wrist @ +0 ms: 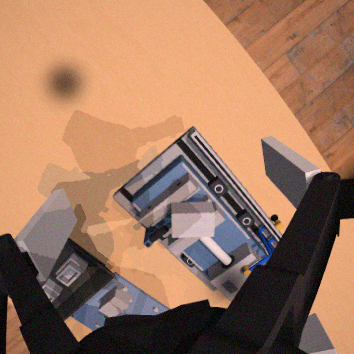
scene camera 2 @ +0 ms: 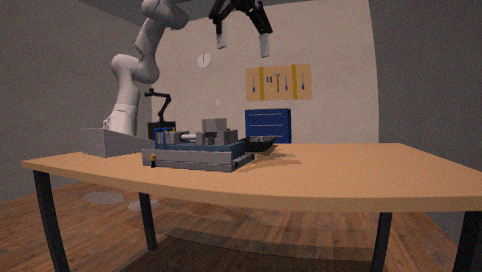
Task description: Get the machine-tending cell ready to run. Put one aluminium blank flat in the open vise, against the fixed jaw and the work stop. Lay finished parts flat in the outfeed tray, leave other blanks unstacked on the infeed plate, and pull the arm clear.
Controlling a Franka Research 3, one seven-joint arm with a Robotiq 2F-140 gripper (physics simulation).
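Note:
My gripper [scene camera 2: 243,50] [wrist: 163,181] is open and empty, high above the vise and tray. The vise [scene camera 2: 227,137] [wrist: 165,201] stands on a grey and blue base. A grey aluminium blank [scene camera 2: 214,124] [wrist: 193,219] sits at the vise, its body rising above the jaw tops; whether it touches the fixed jaw or work stop cannot be told. In the wrist view, the black outfeed tray [wrist: 94,281] holds two finished parts, one [wrist: 69,271] in plain sight, the other [wrist: 50,290] partly covered by the left finger. Another blank [wrist: 115,300] lies on the blue infeed plate [wrist: 146,303], partly hidden by the gripper.
Blue tubing [scene camera 2: 156,137] [wrist: 267,243] and a yellow-topped knob [scene camera 2: 153,158] [wrist: 278,224] stand at the vise base. The arm's grey pedestal [scene camera 2: 102,142] is at the table's left. A small black arm [scene camera 2: 164,107] and a blue cabinet [scene camera 2: 267,125] are behind the table.

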